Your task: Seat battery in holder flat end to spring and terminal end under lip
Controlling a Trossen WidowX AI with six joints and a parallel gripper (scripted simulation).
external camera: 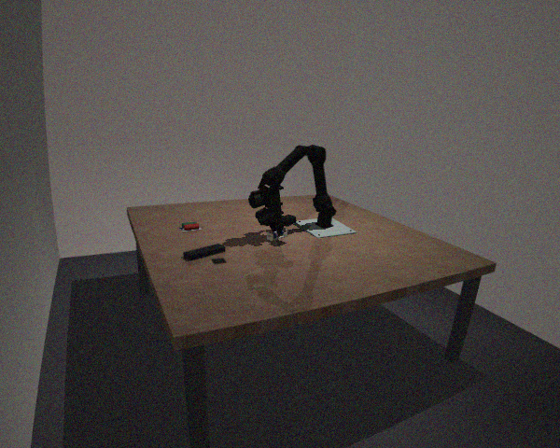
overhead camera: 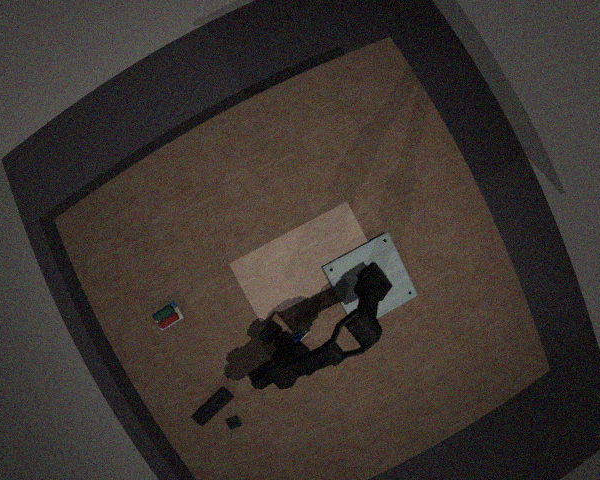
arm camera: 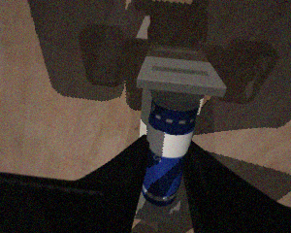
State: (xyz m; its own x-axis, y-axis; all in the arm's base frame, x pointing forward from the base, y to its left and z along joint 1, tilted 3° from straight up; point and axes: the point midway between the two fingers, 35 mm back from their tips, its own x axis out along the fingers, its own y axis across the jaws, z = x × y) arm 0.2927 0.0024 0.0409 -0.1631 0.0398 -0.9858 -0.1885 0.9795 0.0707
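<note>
My gripper tip is now 10 mm below the battery. From my gripper tip the other things lie so: black remote (360 mm ahead, 20 mm to the left); then black battery door (340 mm ahead, 100 mm to the left, 10 mm below).
</note>
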